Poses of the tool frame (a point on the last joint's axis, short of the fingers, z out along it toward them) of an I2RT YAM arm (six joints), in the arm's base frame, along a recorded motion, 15 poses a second.
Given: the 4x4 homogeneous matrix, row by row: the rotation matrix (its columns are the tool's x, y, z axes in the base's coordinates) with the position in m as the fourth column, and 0 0 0 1 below. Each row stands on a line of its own.
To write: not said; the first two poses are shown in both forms.
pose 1, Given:
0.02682, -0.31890, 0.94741, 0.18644
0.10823, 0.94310, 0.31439, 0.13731
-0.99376, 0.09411, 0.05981, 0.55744
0, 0, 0, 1
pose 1, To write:
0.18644, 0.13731, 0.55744
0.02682, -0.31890, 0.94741
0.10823, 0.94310, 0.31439
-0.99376, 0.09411, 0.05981

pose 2, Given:
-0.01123, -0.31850, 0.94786, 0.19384
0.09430, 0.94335, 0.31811, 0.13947
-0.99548, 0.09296, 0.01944, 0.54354
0, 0, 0, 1
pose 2, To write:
0.19384, 0.13947, 0.54354
-0.01123, -0.31850, 0.94786
0.09430, 0.94335, 0.31811
-0.99548, 0.09296, 0.01944

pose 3, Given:
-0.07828, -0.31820, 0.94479, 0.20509
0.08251, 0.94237, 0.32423, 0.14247
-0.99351, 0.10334, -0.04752, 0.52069
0, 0, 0, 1
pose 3, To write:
0.20509, 0.14247, 0.52069
-0.07828, -0.31820, 0.94479
0.08251, 0.94237, 0.32423
-0.99351, 0.10334, -0.04752

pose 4, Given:
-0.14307, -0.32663, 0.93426, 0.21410
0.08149, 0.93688, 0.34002, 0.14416
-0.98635, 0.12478, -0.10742, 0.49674
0, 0, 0, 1
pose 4, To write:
0.21410, 0.14416, 0.49674
-0.14307, -0.32663, 0.93426
0.08149, 0.93688, 0.34002
-0.98635, 0.12478, -0.10742

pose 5, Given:
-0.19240, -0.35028, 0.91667, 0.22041
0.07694, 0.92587, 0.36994, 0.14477
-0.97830, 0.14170, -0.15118, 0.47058
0, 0, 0, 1
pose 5, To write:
0.22041, 0.14477, 0.47058
-0.19240, -0.35028, 0.91667
0.07694, 0.92587, 0.36994
-0.97830, 0.14170, -0.15118

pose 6, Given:
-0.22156, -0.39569, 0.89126, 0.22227
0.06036, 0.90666, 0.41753, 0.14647
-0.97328, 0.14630, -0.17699, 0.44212
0, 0, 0, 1
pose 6, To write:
0.22227, 0.14647, 0.44212
-0.22156, -0.39569, 0.89126
0.06036, 0.90666, 0.41753
-0.97328, 0.14630, -0.17699

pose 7, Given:
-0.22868, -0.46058, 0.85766, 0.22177
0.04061, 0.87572, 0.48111, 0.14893
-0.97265, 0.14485, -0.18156, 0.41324
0, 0, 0, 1
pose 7, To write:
0.22177, 0.14893, 0.41324
-0.22868, -0.46058, 0.85766
0.04061, 0.87572, 0.48111
-0.97265, 0.14485, -0.18156

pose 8, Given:
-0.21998, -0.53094, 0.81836, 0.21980
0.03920, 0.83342, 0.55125, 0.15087
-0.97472, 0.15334, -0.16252, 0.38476
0, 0, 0, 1
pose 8, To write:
0.21980, 0.15087, 0.38476
-0.21998, -0.53094, 0.81836
0.03920, 0.83342, 0.55125
-0.97472, 0.15334, -0.16252

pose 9, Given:
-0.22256, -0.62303, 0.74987, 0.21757
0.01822, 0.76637, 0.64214, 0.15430
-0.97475, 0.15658, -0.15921, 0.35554
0, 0, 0, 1
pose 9, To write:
0.21757, 0.15430, 0.35554
-0.22256, -0.62303, 0.74987
0.01822, 0.76637, 0.64214
-0.97475, 0.15658, -0.15921

